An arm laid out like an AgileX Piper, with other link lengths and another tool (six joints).
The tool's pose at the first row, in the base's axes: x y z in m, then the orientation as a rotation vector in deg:
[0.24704 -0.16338 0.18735 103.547 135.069 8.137]
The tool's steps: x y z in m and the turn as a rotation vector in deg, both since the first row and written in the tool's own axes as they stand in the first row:
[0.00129 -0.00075 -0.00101 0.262 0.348 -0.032]
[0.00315 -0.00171 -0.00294 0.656 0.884 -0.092]
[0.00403 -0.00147 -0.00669 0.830 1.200 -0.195]
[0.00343 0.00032 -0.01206 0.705 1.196 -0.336]
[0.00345 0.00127 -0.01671 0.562 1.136 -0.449]
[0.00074 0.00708 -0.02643 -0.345 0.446 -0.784]
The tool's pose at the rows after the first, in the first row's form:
[0.24581 -0.16231 0.18811 103.748 135.461 8.157]
[0.24406 -0.16071 0.18970 104.039 136.069 8.197]
[0.24336 -0.15970 0.19335 104.102 136.459 8.280]
[0.24419 -0.15967 0.19899 103.873 136.518 8.403]
[0.24420 -0.15928 0.20372 103.651 136.505 8.498]
[0.24855 -0.16012 0.21448 102.601 135.878 8.853]

